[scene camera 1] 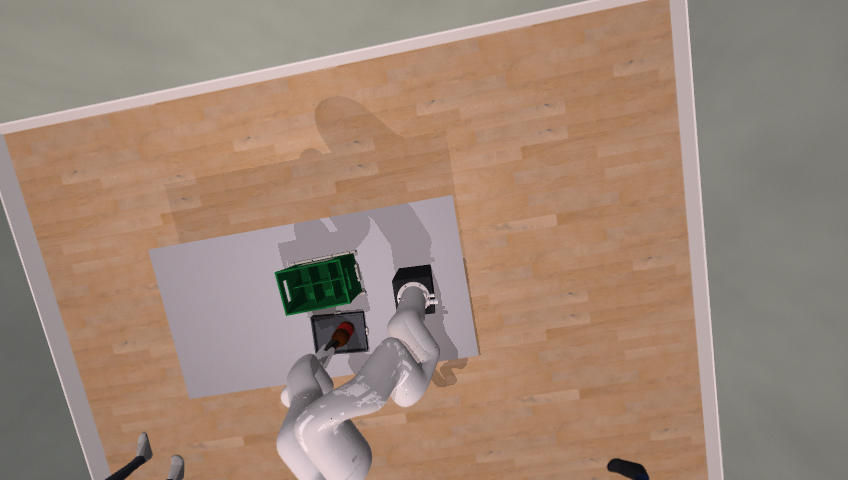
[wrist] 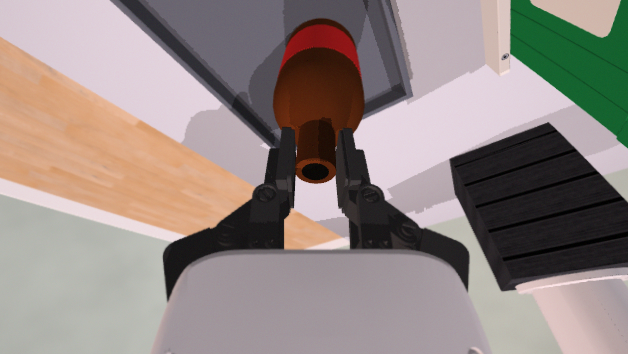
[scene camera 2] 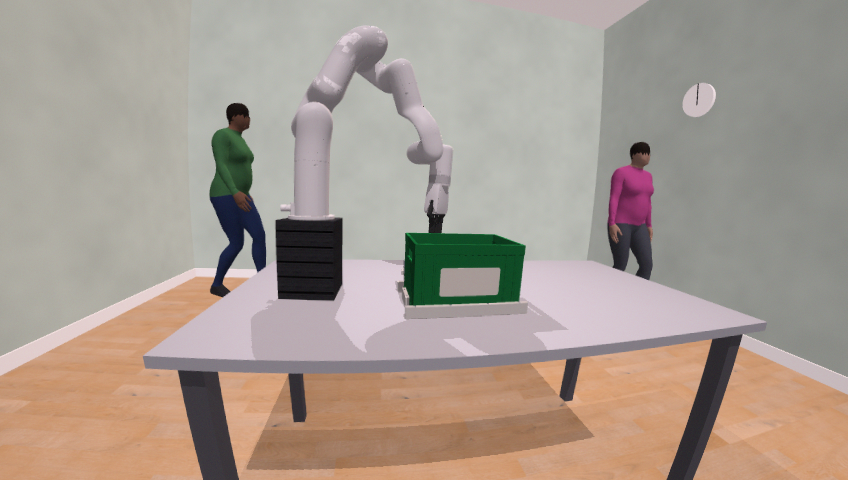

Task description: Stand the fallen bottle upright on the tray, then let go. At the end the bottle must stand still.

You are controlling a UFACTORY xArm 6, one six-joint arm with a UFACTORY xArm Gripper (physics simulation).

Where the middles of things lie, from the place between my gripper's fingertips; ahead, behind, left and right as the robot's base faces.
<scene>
I see the brown bottle [wrist: 319,91] 10 mm behind my hand and 60 mm below it. Round my hand: green crate [scene camera 2: 440,268] (50 mm ahead, 260 mm to the right, 60 mm below); then dark grey tray [scene camera 1: 323,326] (20 mm ahead, 10 mm to the left, 130 mm below).
</scene>
